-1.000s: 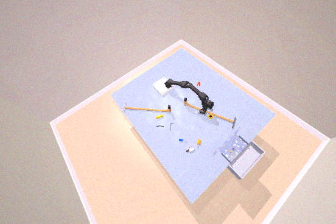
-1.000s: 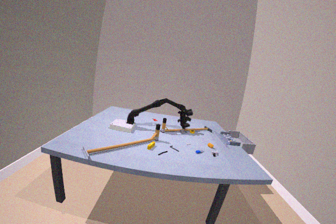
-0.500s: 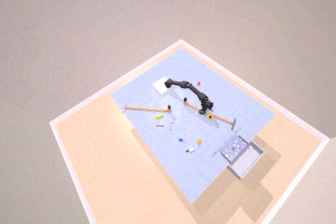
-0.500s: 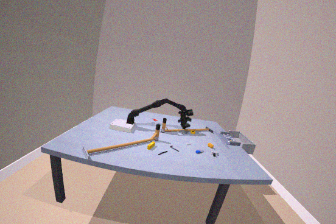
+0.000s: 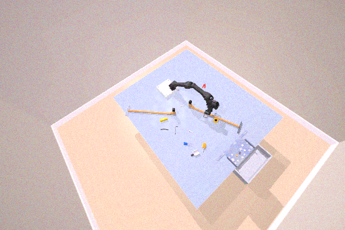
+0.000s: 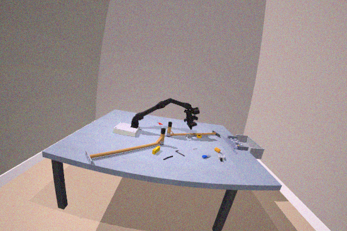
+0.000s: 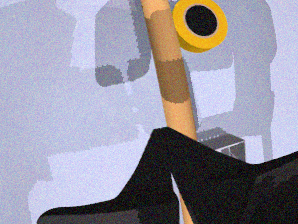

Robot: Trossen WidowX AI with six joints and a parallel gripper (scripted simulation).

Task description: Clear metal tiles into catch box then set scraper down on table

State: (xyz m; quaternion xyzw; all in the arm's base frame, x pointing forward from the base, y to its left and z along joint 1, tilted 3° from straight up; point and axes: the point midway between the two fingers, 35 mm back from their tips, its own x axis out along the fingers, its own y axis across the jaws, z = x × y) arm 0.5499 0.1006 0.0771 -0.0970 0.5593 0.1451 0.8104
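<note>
Now: the grey cup 7 cm to the right of my gripper tip, 5 cm below it and 3 cm behind it. The rest, counted from my gripper tip: orange piece (33 cm to the right, 21 cm ahead, 4 cm below); then yellow ring (9 cm ahead, 5 cm below, 3 cm to the right); then red clip (35 cm behind, 24 cm to the left, 6 cm below).
</note>
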